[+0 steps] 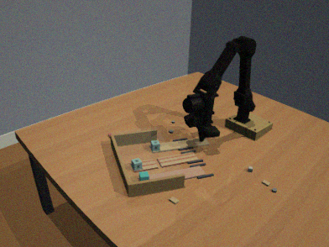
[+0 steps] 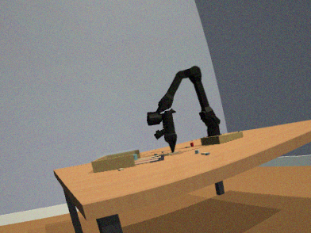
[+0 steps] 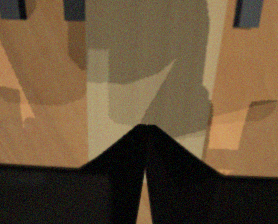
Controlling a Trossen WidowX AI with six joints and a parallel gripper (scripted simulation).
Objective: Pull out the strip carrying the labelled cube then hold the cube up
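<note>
My gripper tip is 80 mm short of the pale strip and 50 mm to the left of it. Also, from my gripper tip: red piece 210 mm behind, 120 mm to the right, 10 mm above.
</note>
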